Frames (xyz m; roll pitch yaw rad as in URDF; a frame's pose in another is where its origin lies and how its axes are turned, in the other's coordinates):
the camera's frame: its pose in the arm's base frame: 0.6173 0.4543 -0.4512 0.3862 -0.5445 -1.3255
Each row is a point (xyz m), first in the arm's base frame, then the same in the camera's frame.
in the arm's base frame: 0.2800 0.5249 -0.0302
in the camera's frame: 0.0894 -0.1222 0.5226
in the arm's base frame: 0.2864 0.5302 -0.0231
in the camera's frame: 0.0900 -0.1123 0.5271
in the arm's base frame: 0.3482 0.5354 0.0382
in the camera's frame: 0.1303 -0.0378 0.5478
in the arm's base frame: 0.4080 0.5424 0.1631
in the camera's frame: 0.2016 0.0563 0.6206
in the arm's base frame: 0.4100 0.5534 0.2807
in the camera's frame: 0.2538 0.1004 0.7169
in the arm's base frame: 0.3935 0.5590 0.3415
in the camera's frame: 0.2772 0.1083 0.7751
